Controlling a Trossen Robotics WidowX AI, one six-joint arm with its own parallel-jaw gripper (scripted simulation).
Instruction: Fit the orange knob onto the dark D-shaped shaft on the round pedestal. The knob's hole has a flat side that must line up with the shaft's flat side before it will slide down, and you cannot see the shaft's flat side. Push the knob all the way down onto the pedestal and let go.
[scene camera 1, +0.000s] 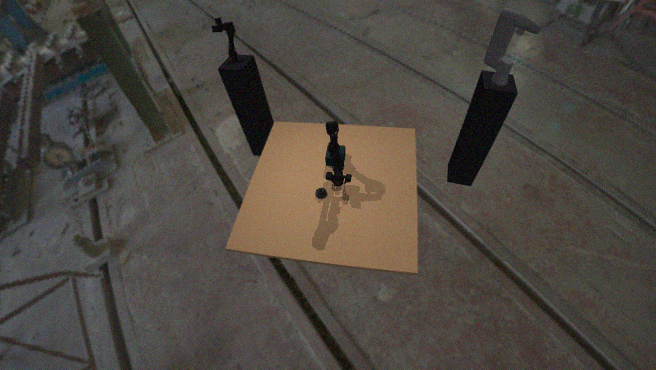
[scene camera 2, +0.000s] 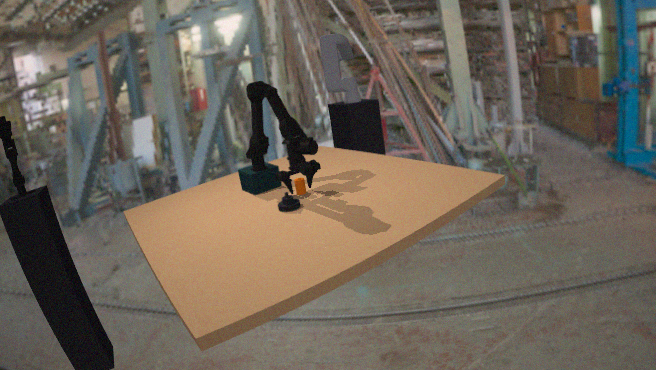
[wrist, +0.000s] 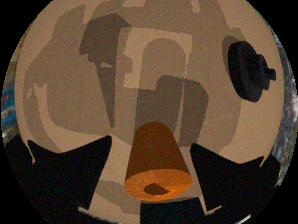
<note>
My gripper (scene camera 2: 301, 191) is open, holding nothing. Also in view: an orange knob (wrist: 157, 171) and a pedestal (wrist: 249, 74).
My gripper also shows in the wrist view (wrist: 153, 145).
</note>
